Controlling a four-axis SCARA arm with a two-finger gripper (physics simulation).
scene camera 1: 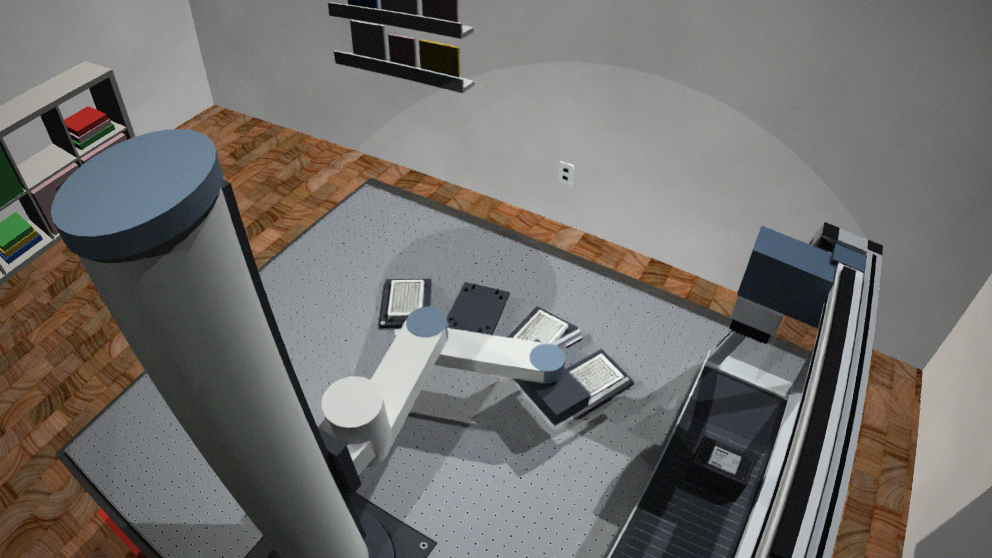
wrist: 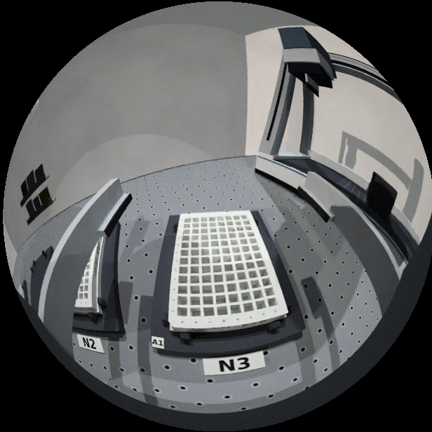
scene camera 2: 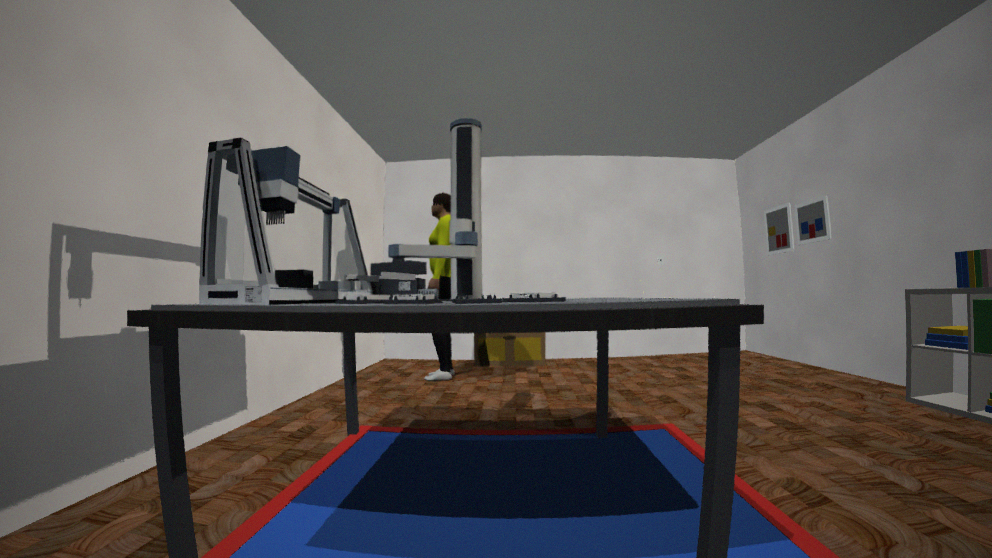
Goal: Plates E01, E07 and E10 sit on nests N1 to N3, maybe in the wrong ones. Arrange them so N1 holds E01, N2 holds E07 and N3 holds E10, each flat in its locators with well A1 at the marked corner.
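Frame: origin at the arm's base, x right, y ahead, z up, level; millimetres.
Seen in the pictures: gripper, between the fingertips: (scene camera 1: 603, 356) (scene camera 2: 362, 276).
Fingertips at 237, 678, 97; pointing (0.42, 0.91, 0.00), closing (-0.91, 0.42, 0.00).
Note:
Offsets run from my fingertips to a thing's top centre, as dx, dy, dz. "spot": to the spot under its first point.
My gripper (wrist: 217, 178) is open and empty. Its two fingers stand wide apart above and either side of the white plate @(-9, -21, -58) (wrist: 225, 270) (scene camera 1: 597, 374) on nest N3 (wrist: 225, 345). This plate looks flat inside the locators, with its row A and column 1 corner at the A1 mark; its name is too small to read. A second white plate @(-176, +36, -58) (wrist: 87, 290) (scene camera 1: 541, 326) sits on nest N2 (wrist: 112, 300), partly hidden by the left finger in the wrist view. A third white plate @(-520, -36, -58) (scene camera 1: 405, 298) sits on the leftmost nest (scene camera 1: 405, 323); its name cannot be read.
A dark nest without a plate @(-352, +37, -62) (scene camera 1: 478, 305) lies between the leftmost nest and N2. The arm's forearm (scene camera 1: 485, 349) passes in front of these nests. A gantry machine (scene camera 1: 842, 347) (scene camera 2: 235, 208) stands at the right of the table in scene camera 1, with a black box @(spot: +340, -175, +35) (scene camera 1: 721, 471) on its deck.

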